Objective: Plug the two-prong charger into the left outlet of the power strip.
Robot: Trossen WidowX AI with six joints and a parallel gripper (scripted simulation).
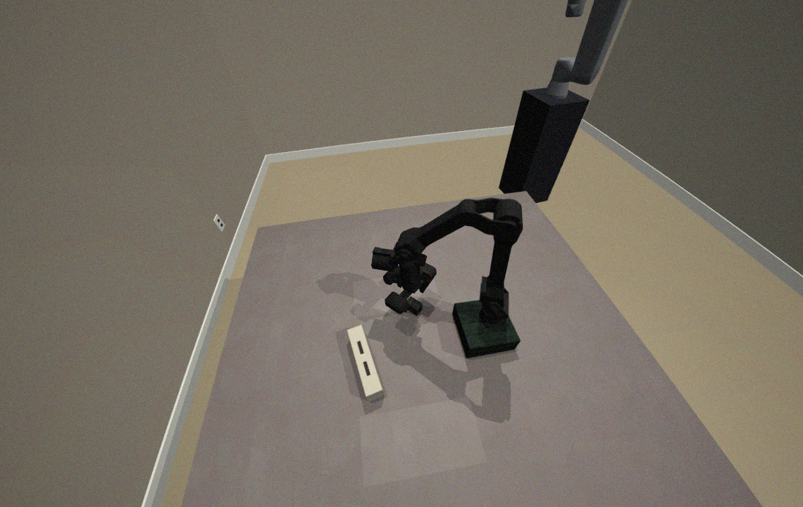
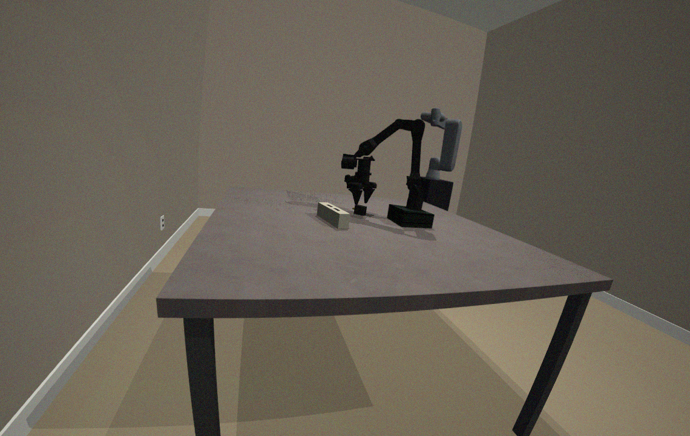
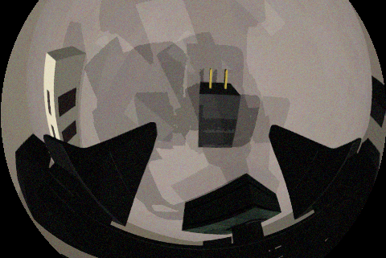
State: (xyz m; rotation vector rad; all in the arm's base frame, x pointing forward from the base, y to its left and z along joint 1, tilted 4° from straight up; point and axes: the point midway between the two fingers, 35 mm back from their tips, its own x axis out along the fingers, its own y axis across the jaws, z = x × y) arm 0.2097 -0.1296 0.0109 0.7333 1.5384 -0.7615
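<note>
Right now my gripper tip is 1 cm short of the charger, 1 cm to the left of it and 3 cm above it.
</note>
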